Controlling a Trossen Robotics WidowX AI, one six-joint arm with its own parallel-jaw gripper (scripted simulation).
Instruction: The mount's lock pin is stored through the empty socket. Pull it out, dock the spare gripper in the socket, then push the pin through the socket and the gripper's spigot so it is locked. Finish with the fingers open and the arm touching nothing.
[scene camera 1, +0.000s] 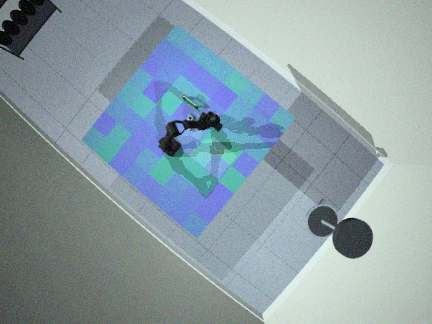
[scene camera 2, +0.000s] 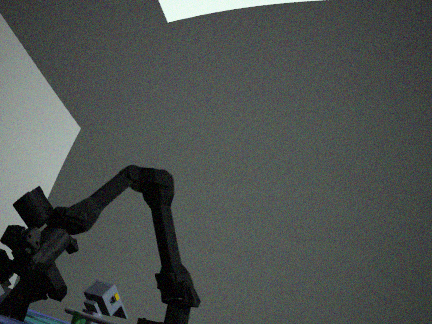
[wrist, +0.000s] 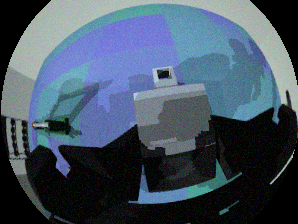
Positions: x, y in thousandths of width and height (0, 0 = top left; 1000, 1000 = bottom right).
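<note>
A spare gripper (wrist: 589, 574) is part of the scene, and so is the robot's own gripper (wrist: 572, 538), which is open and holds nothing.
</note>
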